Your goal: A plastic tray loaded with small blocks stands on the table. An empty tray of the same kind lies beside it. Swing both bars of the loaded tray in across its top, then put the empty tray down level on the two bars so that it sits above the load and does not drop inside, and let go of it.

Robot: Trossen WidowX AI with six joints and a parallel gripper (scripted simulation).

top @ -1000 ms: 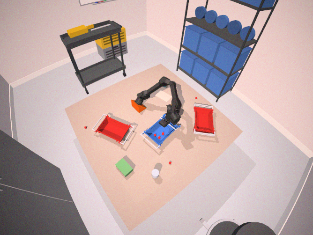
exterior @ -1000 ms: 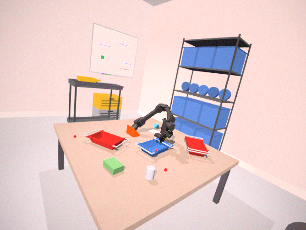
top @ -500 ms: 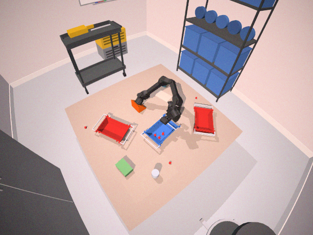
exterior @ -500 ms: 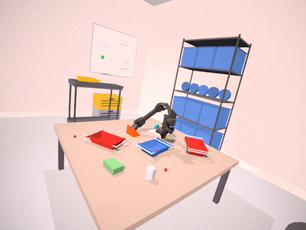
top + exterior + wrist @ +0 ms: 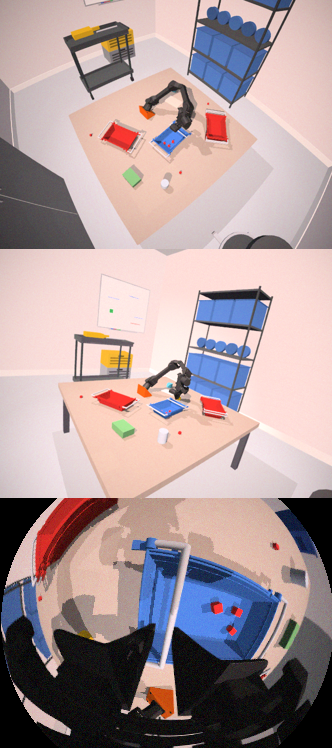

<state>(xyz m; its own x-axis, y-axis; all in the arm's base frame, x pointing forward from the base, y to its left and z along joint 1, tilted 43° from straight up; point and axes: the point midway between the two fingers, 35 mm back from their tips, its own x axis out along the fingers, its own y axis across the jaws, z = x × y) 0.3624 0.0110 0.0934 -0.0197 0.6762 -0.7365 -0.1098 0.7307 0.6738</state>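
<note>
My gripper tip is 41 cm to the left of the red tray, 26 cm past it and 4 cm above it. The rest, counted from my gripper tip: cream pad 31 cm behind, 22 cm to the left, 9 cm below; then yellow puck 19 cm to the left, 14 cm behind, 8 cm below; then green block 52 cm to the right, 7 cm below, 7 cm ahead.
</note>
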